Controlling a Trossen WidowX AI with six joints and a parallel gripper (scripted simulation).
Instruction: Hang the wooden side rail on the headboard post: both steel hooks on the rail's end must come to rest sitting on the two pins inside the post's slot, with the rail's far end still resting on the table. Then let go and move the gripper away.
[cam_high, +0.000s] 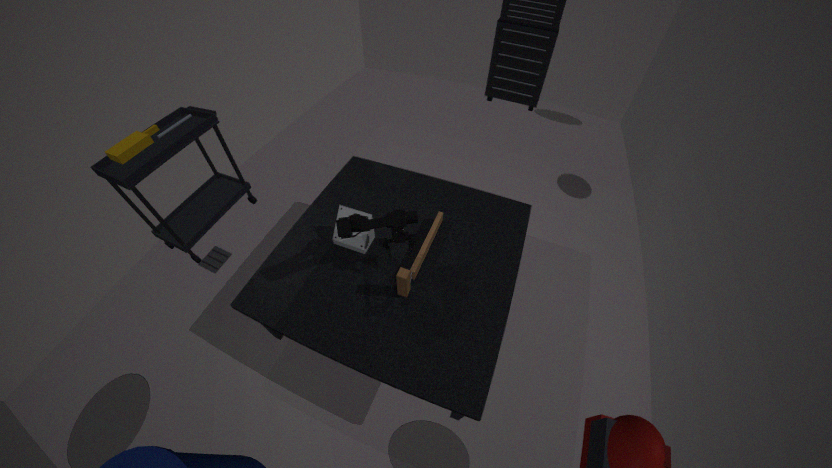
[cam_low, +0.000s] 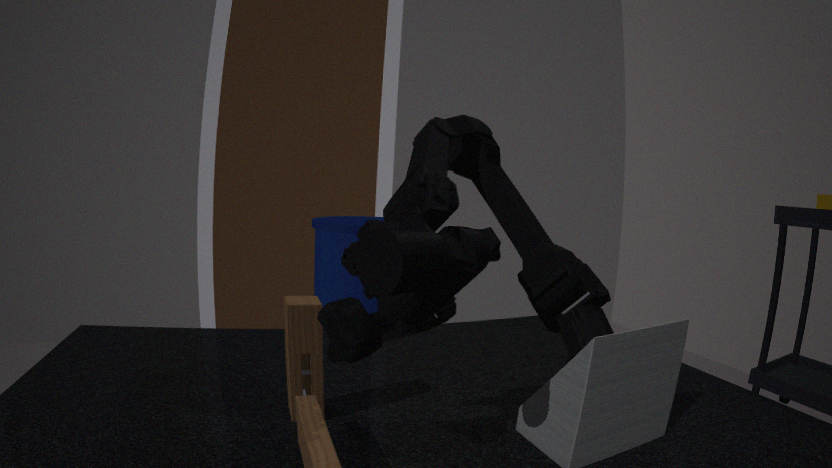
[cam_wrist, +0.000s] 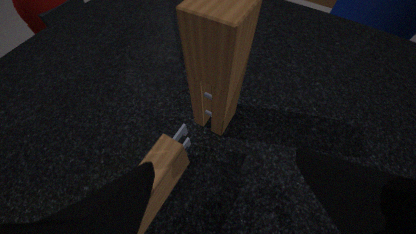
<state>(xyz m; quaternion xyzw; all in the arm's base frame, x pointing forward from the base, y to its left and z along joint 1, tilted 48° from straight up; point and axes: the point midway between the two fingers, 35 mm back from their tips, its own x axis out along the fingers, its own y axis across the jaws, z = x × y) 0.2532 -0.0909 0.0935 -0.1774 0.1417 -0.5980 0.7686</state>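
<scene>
Now: the wooden headboard post 100 mm to the right of my gripper tip, 50 mm below it and 50 mm ahead of it.
</scene>
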